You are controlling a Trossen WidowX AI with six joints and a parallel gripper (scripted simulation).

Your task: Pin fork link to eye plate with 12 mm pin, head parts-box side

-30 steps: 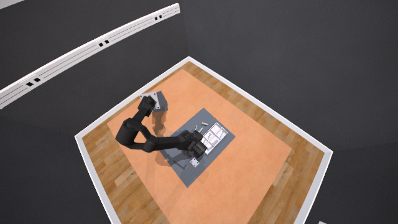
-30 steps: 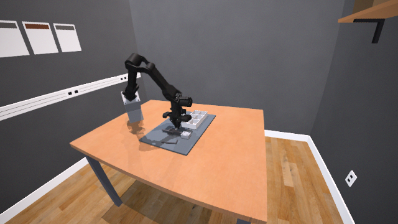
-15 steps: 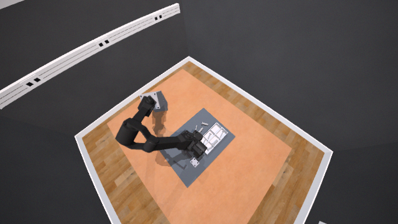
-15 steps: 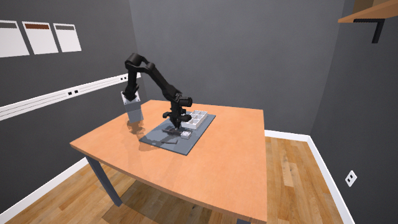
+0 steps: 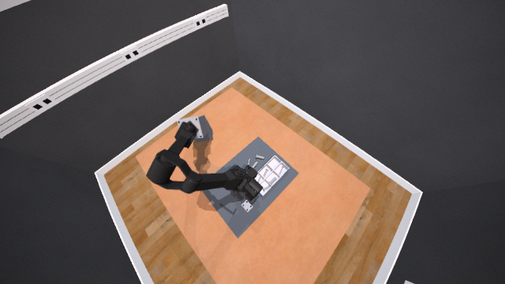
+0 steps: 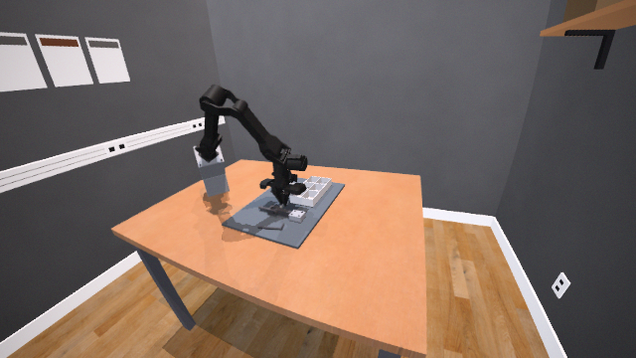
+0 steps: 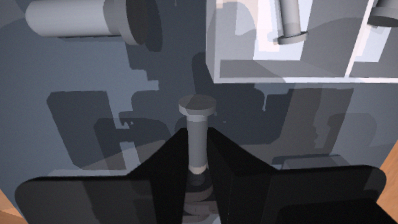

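Right now my hand is 5 cm to the left of the dark flat bar, 3 cm above it and 1 cm short of it. From my hand the other things lie so: dark fork link (5 cm to the right, 3 cm below, 3 cm behind); grey mat (5 cm to the left, 5 cm below); thick headed pin (7 cm to the left, 4 cm behind, 3 cm below).
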